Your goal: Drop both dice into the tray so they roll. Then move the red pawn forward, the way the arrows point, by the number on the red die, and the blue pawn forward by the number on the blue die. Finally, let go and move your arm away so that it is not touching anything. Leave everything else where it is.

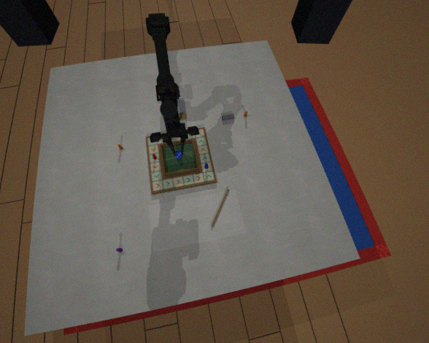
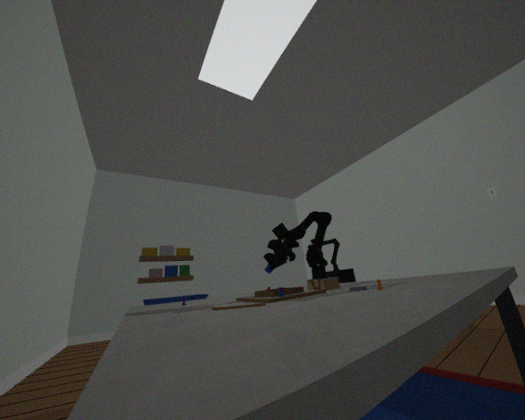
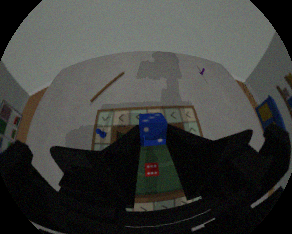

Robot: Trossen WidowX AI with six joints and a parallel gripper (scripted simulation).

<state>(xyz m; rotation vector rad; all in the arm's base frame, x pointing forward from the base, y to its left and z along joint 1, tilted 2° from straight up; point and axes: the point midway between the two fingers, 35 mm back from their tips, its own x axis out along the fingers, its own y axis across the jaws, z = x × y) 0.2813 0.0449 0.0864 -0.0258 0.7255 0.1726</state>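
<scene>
Right now my gripper tip is 120 mm to the left of the red pawn, 90 mm above it and 40 mm past it. From my gripper tip the other things lie so: green tray (110 mm below, 40 mm behind, 10 mm to the right); wooden stick (190 mm ahead, 160 mm to the left, 120 mm below); blue pawn (110 mm to the left, 90 mm below, 10 mm ahead).
</scene>
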